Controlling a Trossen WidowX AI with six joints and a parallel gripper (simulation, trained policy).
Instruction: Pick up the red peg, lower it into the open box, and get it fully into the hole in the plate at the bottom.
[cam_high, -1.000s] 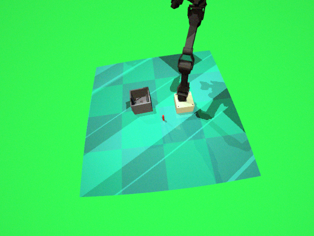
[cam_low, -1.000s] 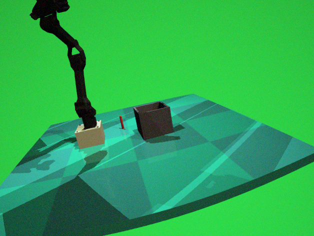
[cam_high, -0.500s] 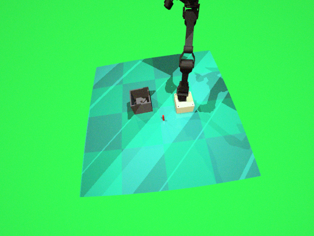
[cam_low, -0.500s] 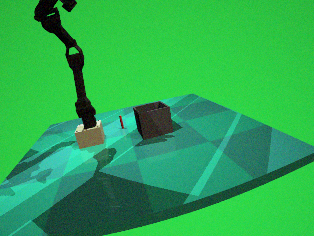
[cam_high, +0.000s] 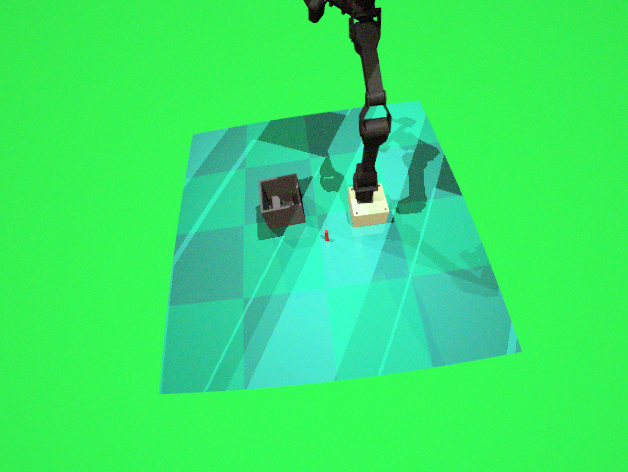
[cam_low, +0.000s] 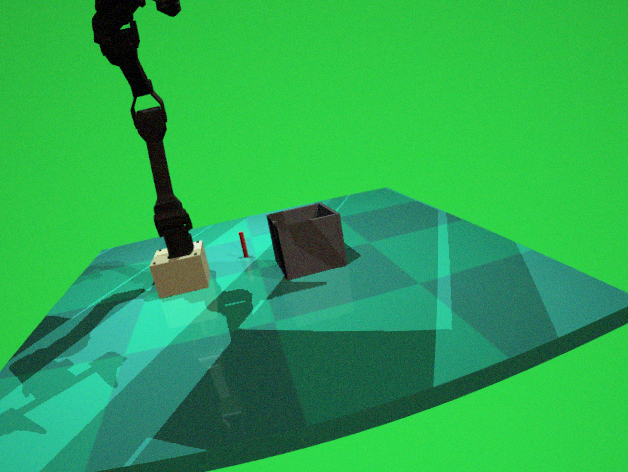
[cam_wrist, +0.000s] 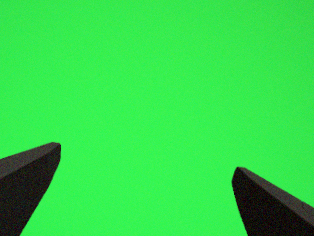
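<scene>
Now: gripper tip 1 cm past the red peg, 46 cm to the right of it and 69 cm above it. Also, from my gripper tip: pale plate 17 cm ahead, 30 cm to the left, 68 cm below.
</scene>
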